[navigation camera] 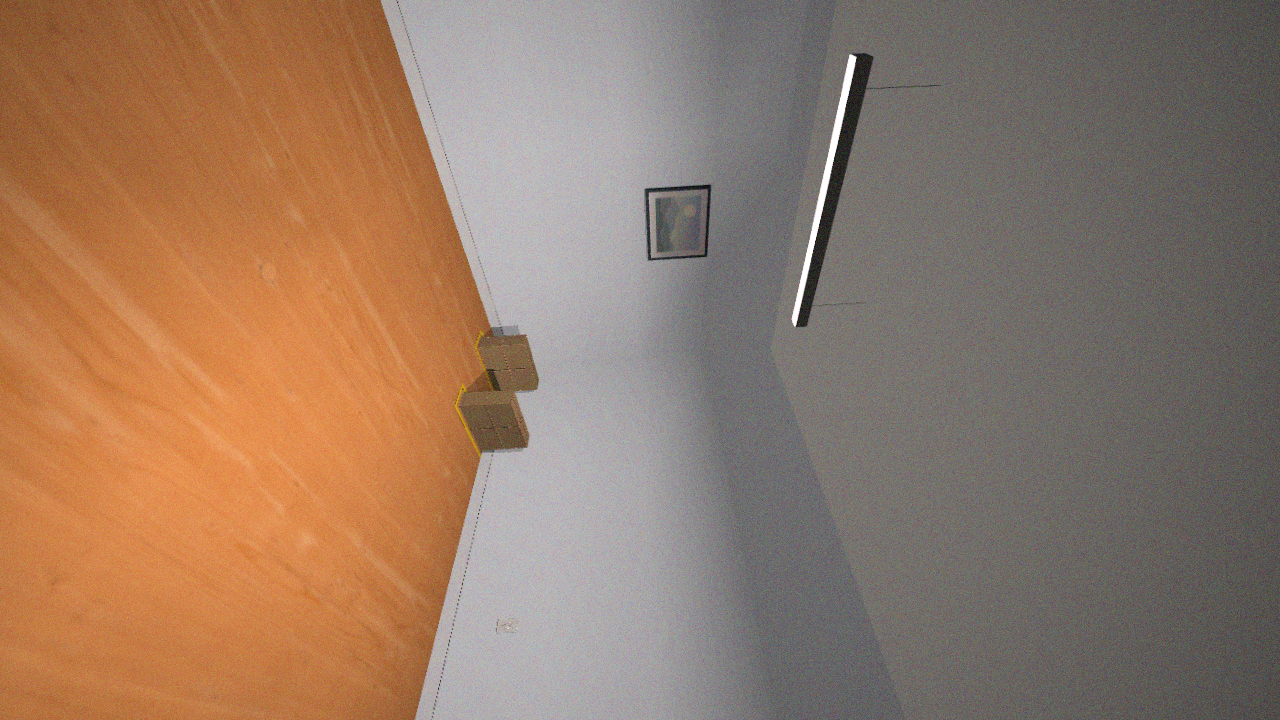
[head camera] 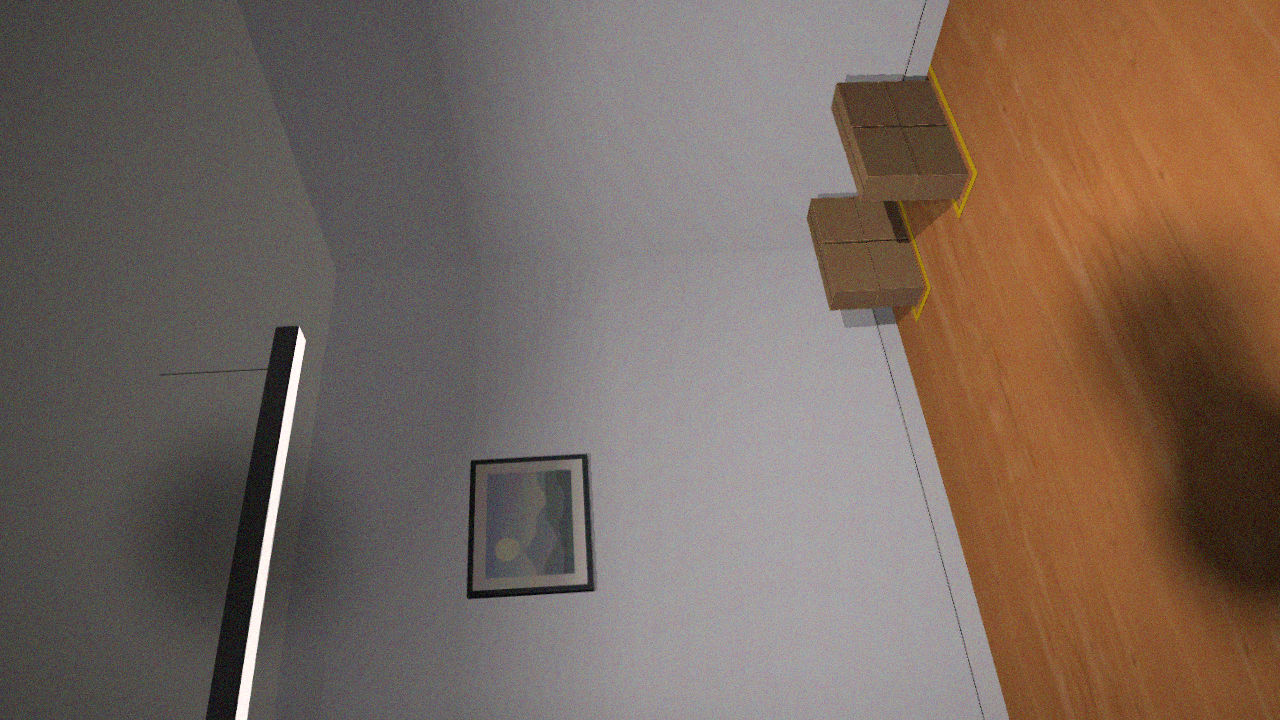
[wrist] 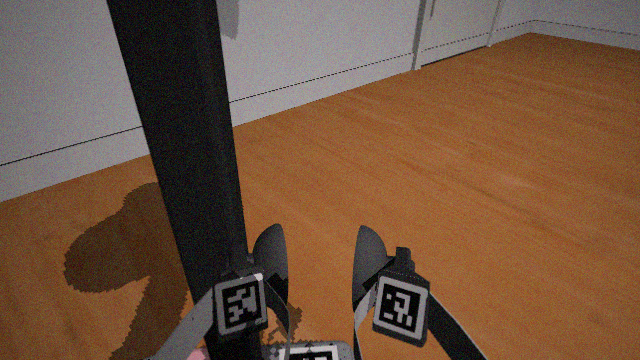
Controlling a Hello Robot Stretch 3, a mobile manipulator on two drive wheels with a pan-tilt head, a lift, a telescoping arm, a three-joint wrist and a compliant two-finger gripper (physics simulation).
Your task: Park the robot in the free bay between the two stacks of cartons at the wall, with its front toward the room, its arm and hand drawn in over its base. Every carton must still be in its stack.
Note:
In view: my gripper (wrist: pixel 319 253) and a framed picture (head camera: pixel 529 533).
The framed picture shows as well in the navigation camera view (navigation camera: pixel 677 217).

